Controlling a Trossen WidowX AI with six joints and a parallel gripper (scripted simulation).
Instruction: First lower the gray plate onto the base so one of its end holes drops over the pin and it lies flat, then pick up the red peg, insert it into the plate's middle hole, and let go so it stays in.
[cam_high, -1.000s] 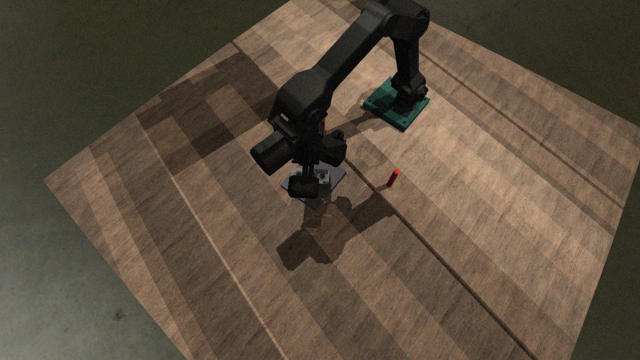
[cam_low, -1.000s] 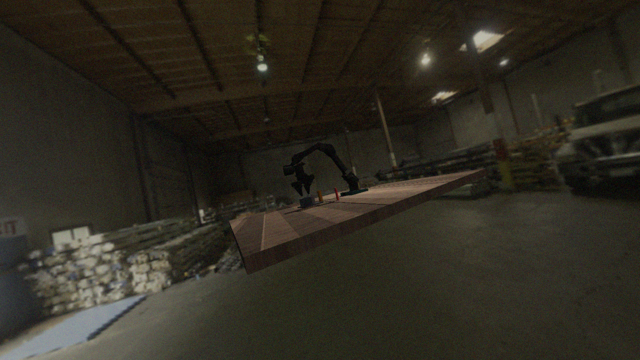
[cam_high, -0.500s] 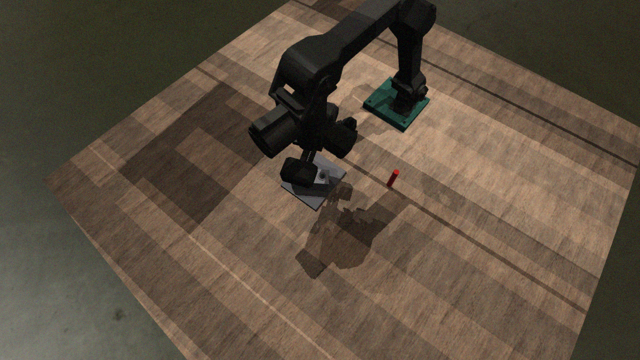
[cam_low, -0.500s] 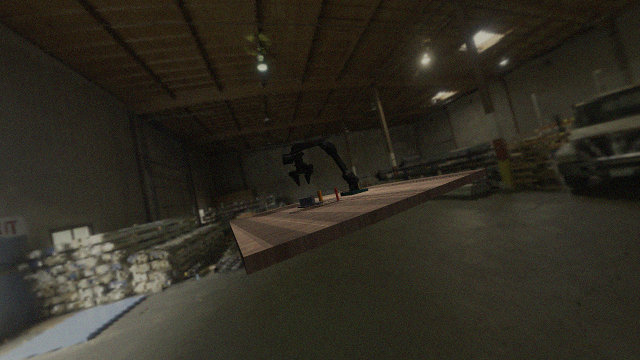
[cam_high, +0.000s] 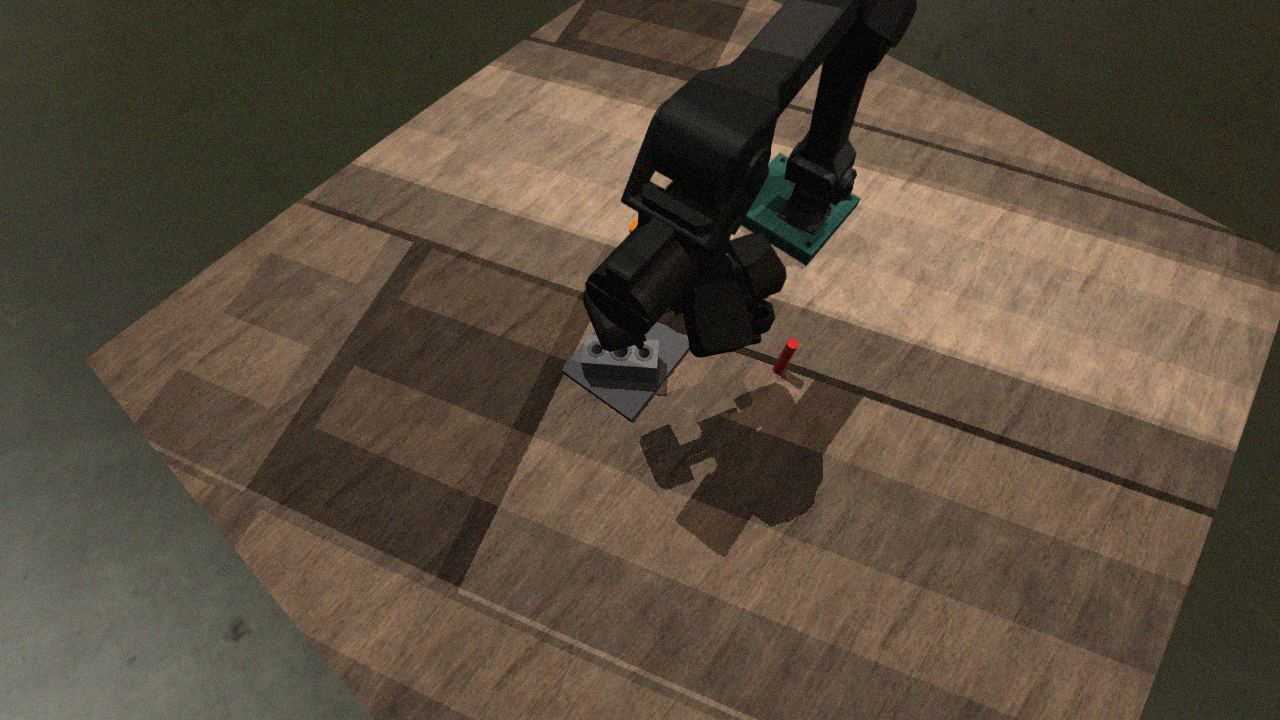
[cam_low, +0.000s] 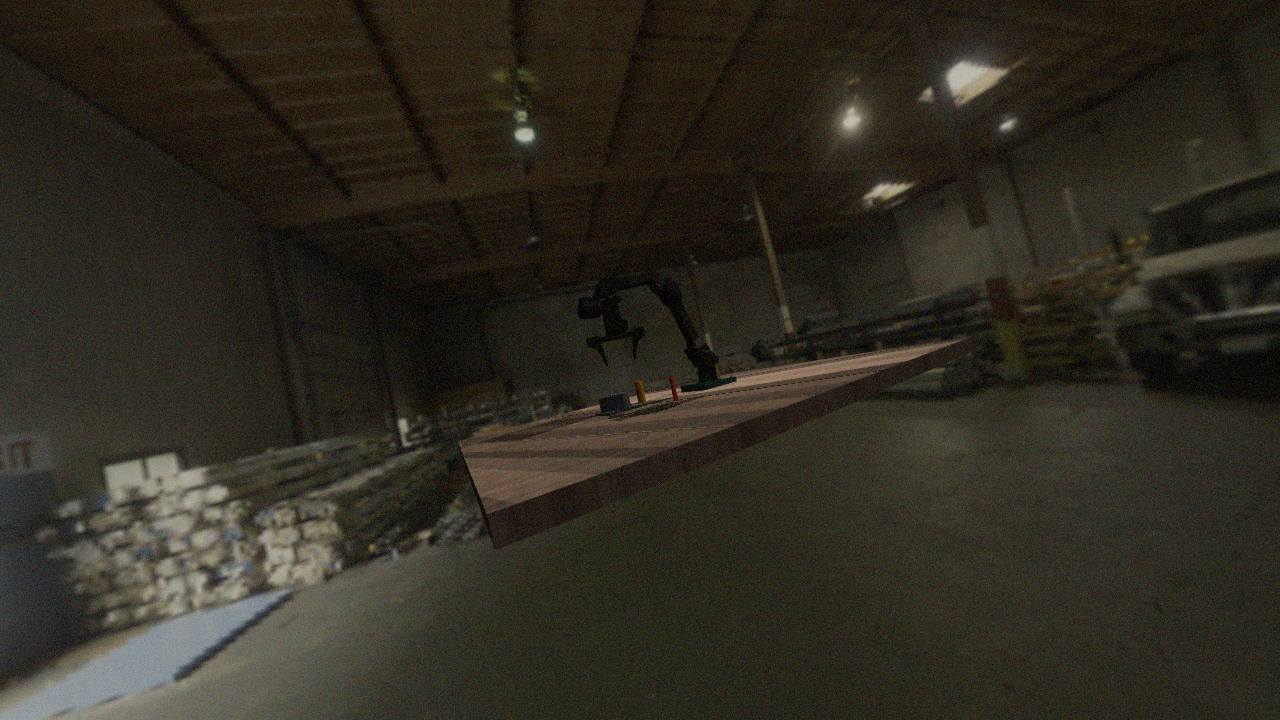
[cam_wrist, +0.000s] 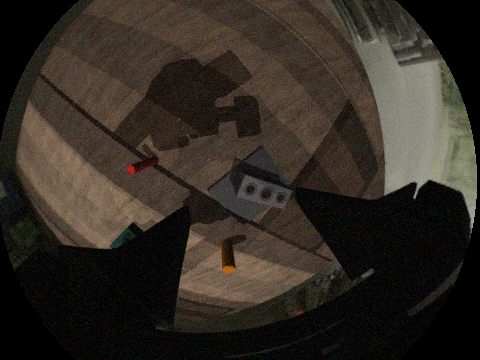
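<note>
The red peg lies 100 mm behind my gripper tip, 110 mm to the left of it and 120 mm below it. The rest, counted from my gripper tip: gray base: 60 mm to the right, 150 mm below; then gray plate: 20 mm ahead, 70 mm to the right, 110 mm below; then orange cylinder: 140 mm behind, 150 mm to the right, 120 mm below.
</note>
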